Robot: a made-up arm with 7 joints.
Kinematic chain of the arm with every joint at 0, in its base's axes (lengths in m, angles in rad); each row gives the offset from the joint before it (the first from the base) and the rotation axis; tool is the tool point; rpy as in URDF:
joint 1: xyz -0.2 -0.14 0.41 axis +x
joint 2: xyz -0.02 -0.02 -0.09 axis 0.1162 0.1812 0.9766
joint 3: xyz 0.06 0 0.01 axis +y
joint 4: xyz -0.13 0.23 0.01 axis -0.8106 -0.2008 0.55
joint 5: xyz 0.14 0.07 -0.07 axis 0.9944 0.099 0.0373
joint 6: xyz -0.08 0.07 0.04 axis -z
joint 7: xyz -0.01 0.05 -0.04 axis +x
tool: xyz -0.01 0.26 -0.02 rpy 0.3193 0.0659 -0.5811
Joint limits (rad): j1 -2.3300..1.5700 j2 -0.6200..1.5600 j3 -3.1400..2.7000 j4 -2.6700..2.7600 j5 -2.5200..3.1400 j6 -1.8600..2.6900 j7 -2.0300..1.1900
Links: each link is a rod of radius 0.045 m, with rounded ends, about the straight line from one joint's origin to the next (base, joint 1, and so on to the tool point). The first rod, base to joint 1, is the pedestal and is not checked.
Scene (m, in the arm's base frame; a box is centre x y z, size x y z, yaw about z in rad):
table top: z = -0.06
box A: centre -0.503 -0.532 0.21 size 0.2 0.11 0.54 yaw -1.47
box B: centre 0.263 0.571 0 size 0.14 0.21 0.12 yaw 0.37
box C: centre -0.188 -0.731 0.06 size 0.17 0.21 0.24 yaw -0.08
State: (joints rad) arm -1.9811 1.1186 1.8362 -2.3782 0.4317 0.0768 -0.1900
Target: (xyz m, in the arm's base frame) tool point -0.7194 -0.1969 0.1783
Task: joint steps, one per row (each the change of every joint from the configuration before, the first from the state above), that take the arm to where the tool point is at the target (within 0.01 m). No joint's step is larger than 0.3 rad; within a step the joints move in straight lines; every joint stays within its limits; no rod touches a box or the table.
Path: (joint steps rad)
1: 0.2352 0.0879 0.0160 0.0860 -0.0453 -0.0900 -0.0603
2: 0.2352 0.0879 0.0160 0.0859 -0.0452 -0.0899 -0.0603
3: 0.2351 0.0879 0.0161 0.0860 -0.0453 -0.0900 -0.0603
4: 0.2352 0.0879 0.0160 0.0860 -0.0452 -0.0900 -0.0603
5: -0.1481 0.0449 0.0051 0.1891 -0.1046 -0.1676 -0.1866
6: -0.1481 0.0449 0.0050 0.1892 -0.1045 -0.1676 -0.1866
7: -0.0052 0.0000 -0.2029 -0.0666 -0.0403 0.1216 -0.1319
8: -0.0052 0.0000 -0.2028 -0.0665 -0.0403 0.1215 -0.1318

